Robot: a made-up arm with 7 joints. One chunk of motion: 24 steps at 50 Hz.
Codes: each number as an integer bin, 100 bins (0 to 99) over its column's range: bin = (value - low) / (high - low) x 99, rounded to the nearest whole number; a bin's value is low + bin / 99 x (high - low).
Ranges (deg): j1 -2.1..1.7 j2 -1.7..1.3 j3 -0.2..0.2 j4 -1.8..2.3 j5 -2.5..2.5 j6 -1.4..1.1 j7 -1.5..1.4
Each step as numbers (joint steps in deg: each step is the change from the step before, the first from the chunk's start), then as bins.
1 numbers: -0.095 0.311 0.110 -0.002 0.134 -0.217 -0.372
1 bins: 52 66 77 43 52 47 39
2 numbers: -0.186 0.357 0.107 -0.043 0.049 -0.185 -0.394
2 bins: 50 68 76 42 50 48 38
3 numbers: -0.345 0.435 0.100 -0.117 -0.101 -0.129 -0.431
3 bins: 46 70 74 41 48 50 36
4 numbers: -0.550 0.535 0.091 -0.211 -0.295 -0.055 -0.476
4 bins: 40 74 72 38 44 53 35
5 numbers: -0.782 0.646 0.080 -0.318 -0.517 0.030 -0.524
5 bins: 34 77 69 36 39 57 33
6 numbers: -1.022 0.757 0.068 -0.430 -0.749 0.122 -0.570
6 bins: 28 81 66 33 35 60 32
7 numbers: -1.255 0.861 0.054 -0.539 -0.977 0.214 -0.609
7 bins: 22 85 63 30 30 64 30
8 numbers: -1.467 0.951 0.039 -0.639 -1.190 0.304 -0.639
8 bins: 16 87 59 28 26 67 29
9 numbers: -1.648 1.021 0.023 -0.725 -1.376 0.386 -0.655
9 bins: 12 90 55 26 22 71 29
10 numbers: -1.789 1.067 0.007 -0.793 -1.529 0.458 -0.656
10 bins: 8 91 51 24 19 74 29
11 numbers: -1.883 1.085 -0.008 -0.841 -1.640 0.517 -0.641
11 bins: 6 92 48 23 17 76 29
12 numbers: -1.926 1.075 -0.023 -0.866 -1.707 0.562 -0.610
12 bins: 5 92 44 23 16 78 30
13 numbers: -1.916 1.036 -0.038 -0.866 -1.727 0.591 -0.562
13 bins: 5 90 40 23 15 79 32
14 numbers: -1.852 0.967 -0.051 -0.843 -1.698 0.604 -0.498
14 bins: 6 88 37 23 16 79 34
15 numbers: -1.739 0.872 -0.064 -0.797 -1.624 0.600 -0.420
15 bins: 9 85 34 24 17 79 37
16 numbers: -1.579 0.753 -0.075 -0.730 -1.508 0.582 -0.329
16 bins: 14 81 31 26 20 78 40
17 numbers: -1.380 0.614 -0.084 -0.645 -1.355 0.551 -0.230
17 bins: 19 76 29 28 23 77 43
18 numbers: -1.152 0.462 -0.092 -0.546 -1.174 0.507 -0.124
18 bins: 25 71 27 30 26 76 47
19 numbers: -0.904 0.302 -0.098 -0.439 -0.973 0.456 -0.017
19 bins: 31 66 25 33 30 73 51
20 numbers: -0.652 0.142 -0.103 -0.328 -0.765 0.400 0.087
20 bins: 38 61 24 36 34 71 54
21 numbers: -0.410 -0.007 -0.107 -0.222 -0.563 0.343 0.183
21 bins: 44 56 23 38 38 69 57
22 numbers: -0.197 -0.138 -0.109 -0.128 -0.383 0.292 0.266
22 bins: 50 52 23 40 42 67 60
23 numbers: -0.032 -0.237 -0.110 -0.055 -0.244 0.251 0.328
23 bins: 54 48 22 42 45 65 62
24 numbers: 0.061 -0.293 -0.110 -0.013 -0.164 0.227 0.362
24 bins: 56 46 22 43 46 64 64
